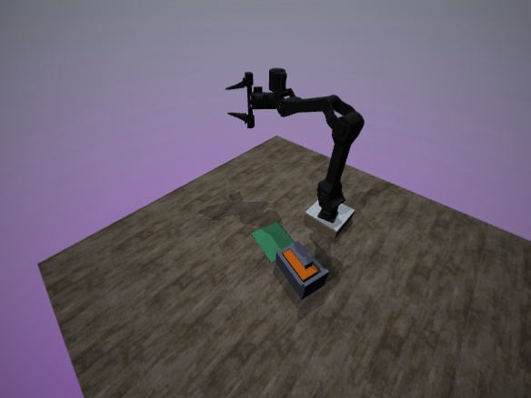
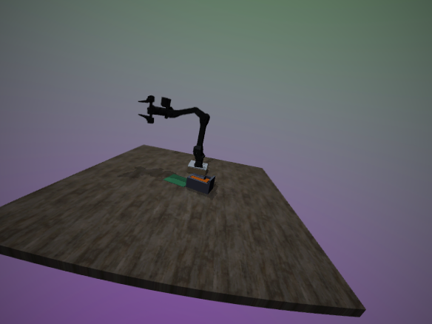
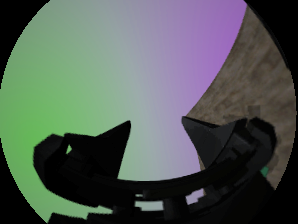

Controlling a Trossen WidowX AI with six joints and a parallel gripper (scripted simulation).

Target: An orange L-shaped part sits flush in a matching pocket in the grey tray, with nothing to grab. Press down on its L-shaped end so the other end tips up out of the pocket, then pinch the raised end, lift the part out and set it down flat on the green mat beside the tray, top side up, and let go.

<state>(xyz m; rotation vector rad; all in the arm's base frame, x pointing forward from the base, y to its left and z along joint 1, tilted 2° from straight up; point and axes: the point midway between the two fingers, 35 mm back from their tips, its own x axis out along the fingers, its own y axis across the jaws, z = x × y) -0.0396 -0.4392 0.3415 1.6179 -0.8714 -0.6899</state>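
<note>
Now: gripper tip 270 mm short of the orange L-shaped part, 470 mm to the right of it and 350 mm above it. Also, from my gripper tip: green mat 200 mm ahead, 330 mm to the left, 410 mm below.
</note>
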